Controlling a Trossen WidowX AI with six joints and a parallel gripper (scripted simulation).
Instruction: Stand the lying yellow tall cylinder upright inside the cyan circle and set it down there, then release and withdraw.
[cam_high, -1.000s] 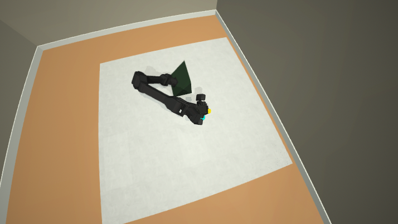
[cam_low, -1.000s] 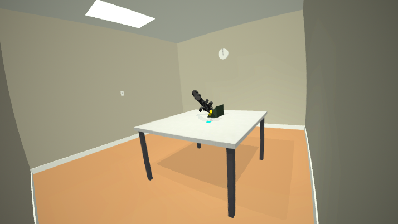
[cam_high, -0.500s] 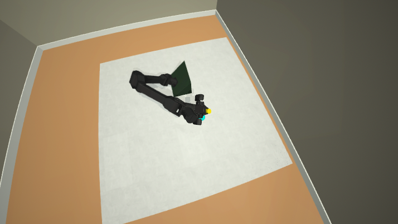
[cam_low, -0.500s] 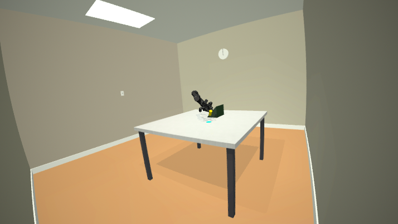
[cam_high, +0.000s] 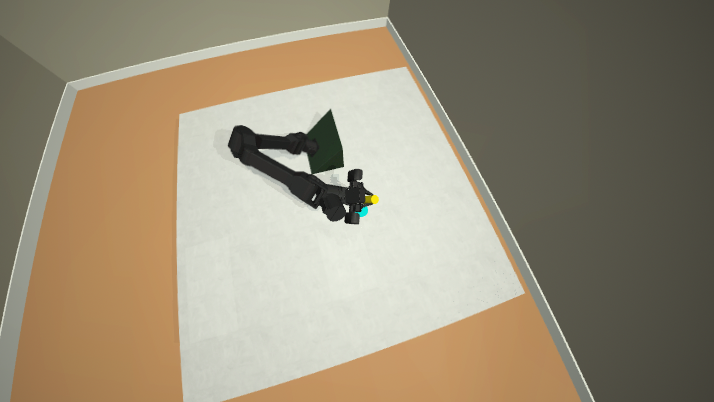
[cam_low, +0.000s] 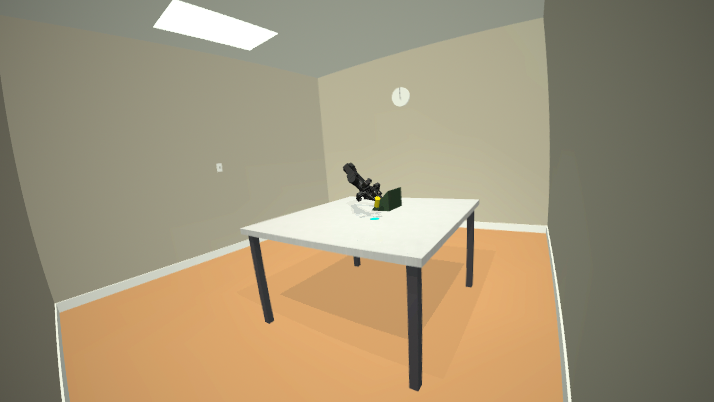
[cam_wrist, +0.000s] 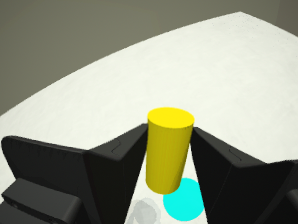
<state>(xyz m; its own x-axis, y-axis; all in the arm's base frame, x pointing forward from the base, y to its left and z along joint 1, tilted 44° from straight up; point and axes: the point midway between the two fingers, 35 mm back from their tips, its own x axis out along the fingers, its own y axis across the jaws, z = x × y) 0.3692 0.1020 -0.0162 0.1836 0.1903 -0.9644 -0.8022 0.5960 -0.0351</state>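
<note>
Now: gripper tip 20 mm past the cyan circle, 30 mm to the left of it and 130 mm above it. The rest, counted from my gripper tip: yellow tall cylinder (10 mm behind, 10 mm to the right, 20 mm below).
</note>
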